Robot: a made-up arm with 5 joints.
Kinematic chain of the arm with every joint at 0, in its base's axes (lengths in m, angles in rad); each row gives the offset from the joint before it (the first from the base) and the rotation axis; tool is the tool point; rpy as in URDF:
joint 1: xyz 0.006 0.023 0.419 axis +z
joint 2: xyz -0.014 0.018 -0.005 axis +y
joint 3: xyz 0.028 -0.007 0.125 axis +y
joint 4: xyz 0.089 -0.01 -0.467 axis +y
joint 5: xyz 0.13 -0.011 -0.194 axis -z
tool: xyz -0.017 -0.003 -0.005 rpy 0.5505 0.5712 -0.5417
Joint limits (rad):
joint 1: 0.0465..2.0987
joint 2: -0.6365..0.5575
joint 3: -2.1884..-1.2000
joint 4: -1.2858..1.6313
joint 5: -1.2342..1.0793
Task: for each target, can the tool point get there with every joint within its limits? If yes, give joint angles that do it. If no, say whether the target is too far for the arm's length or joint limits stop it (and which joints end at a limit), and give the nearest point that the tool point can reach.
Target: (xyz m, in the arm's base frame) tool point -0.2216 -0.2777 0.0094
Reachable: no: joint limits stop it (at a limit: joint 1, joint 2, joint 3, joint 4) | nearest point -0.1611 0.3031 -0.0241 | short by 0.585 m
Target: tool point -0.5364 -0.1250 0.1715
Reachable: no: joint limits stop it (at a limit: joint 1, joint 2, joint 3, joint 4, joint 5) | nearest point -0.1615 0.3031 -0.0244 | short by 0.602 m
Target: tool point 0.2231 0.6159 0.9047
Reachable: yes | joints 1.2489 0.1440 -2.0956 0.3811 -0.3302
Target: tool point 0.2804 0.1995 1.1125
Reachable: yes | joints 0.6143 -0.2911 -1.8961 -0.3523 -0.0561
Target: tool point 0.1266 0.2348 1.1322
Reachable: yes | joints 1.1475 -0.3293 -1.9194 -0.5173 -0.6741
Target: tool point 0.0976 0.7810 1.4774
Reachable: no: too far | nearest point 0.0628 0.4927 1.0803 | short by 0.492 m
